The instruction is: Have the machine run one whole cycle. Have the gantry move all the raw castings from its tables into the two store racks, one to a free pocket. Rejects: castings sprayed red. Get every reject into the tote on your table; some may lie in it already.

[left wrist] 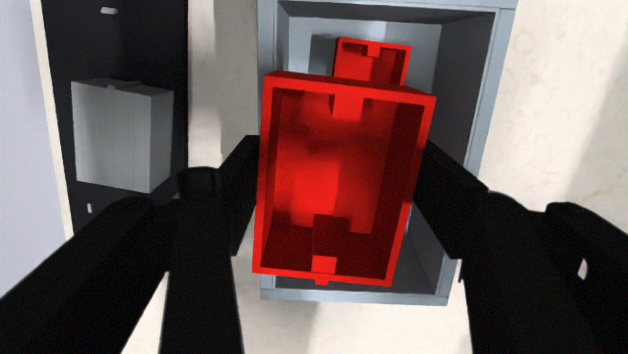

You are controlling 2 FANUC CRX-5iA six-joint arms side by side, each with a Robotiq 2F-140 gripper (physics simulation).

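Frame: origin at the left arm's base, x ahead, y left, z up, level; millimetres.
Seen in the pictures: left gripper, fingertip midpoint: (pixel 334 161).
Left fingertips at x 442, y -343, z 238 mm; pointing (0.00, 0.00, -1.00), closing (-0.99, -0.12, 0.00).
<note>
Pixels of each thing's top centre, then the offset from my left fingertips to it. Level surfaces: height alone.
- grey-blue tote at its top centre: (pixel 369 170) 44 mm back, 41 mm left, 118 mm down
- second red casting at its top centre: (pixel 366 93) 39 mm back, 20 mm right, 185 mm down
- bare grey casting at its top centre: (pixel 112 139) 198 mm ahead, 50 mm left, 138 mm down
- pale lavender surface at its surface level: 989 mm down
A red casting (pixel 345 160), an open box shape with small tabs inside its ends, is held between the fingers of my left gripper (pixel 334 161). It hangs over the grey-blue tote (pixel 487 95), its open side facing the camera. A second red casting (pixel 372 62) lies inside the tote toward its far end, partly hidden behind the held one. A bare grey casting (pixel 112 135) sits on the dark table strip at the left. The tote's middle is hidden by the held casting. My right gripper does not show in this view.
The dark strip (pixel 117 45) runs along the left side, beside the tote, with small light marks on it. A pale lavender surface (pixel 25 150) lies at the far left. The tote's side walls stand close around the held casting.
</note>
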